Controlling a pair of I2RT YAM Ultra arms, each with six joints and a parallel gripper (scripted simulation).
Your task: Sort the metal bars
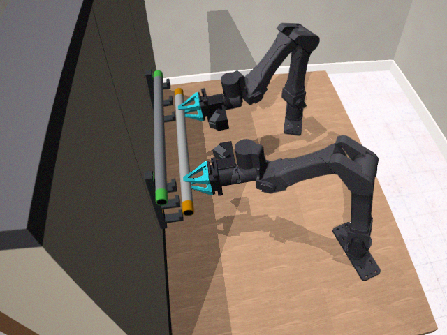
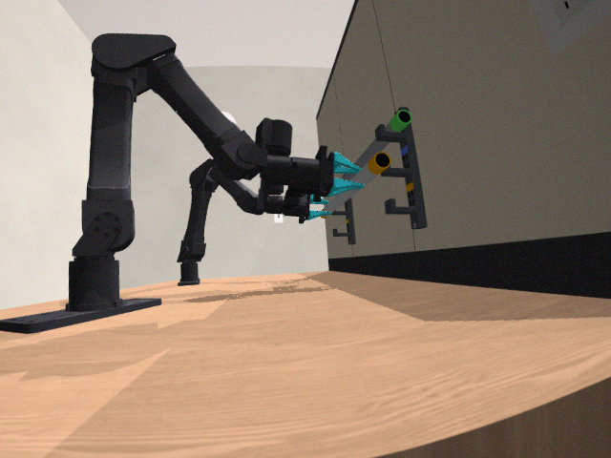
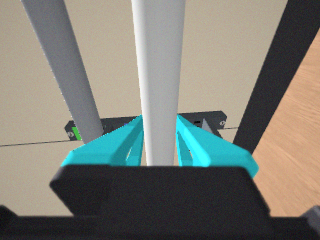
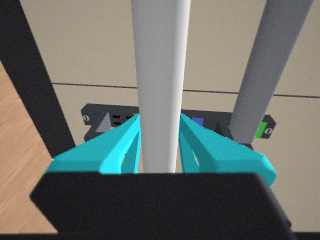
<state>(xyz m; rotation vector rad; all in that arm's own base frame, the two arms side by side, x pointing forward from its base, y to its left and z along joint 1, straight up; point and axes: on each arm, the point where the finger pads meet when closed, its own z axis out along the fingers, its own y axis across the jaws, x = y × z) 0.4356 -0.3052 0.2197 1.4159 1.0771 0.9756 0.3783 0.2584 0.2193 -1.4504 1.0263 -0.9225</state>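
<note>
Now: left hand 10 mm past the orange-ended bar and 150 mm to the left of it. Also, from my left hand: black baseboard 90 mm ahead, 120 mm to the right, 190 mm below; then dark wall panel 150 mm ahead, 120 mm to the right, 210 mm above; then green-ended bar 50 mm ahead, 140 mm to the right, 90 mm above.
The orange-ended bar lies 15 cm to the left of my right hand and 2 cm ahead of it. The rest, counted from my right hand: black baseboard (19 cm below, 18 cm to the left, 12 cm ahead); then dark wall panel (21 cm above, 18 cm ahead, 17 cm to the left); then green-ended bar (15 cm to the left, 9 cm above, 8 cm ahead).
</note>
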